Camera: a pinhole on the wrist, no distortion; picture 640 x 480 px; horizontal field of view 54.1 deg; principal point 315.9 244.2 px. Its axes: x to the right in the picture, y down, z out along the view. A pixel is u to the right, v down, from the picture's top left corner.
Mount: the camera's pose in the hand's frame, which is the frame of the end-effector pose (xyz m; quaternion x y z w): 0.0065 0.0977 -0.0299 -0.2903 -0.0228 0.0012 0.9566
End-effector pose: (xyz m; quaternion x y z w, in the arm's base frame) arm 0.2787 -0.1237 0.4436 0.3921 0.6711 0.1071 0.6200
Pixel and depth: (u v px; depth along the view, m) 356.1 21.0 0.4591
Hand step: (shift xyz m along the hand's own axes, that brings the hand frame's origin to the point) 0.0138 0.2172 0.4434
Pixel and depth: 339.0 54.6 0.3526
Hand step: 0.0027 0.2050 0.3227
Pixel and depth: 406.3 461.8 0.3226
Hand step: 0.0399 0.3707 0.1778
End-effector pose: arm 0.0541 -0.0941 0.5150 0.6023 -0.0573 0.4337 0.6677
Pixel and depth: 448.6 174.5 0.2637
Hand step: 0.0503 0.2206 0.2078
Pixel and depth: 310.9 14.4 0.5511
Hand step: -0.0245 0.2357 0.5398
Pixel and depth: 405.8 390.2 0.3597
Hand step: 0.0430 0.3680 0.2245
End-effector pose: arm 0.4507 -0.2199 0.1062 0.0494 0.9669 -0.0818 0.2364
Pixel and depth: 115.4 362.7 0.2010
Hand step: -0.0662 0.2399 0.1131
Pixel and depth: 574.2 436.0 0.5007
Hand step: 0.1921 0.5064 0.3096
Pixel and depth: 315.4 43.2 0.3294
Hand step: -0.0095 0.1928 0.3023
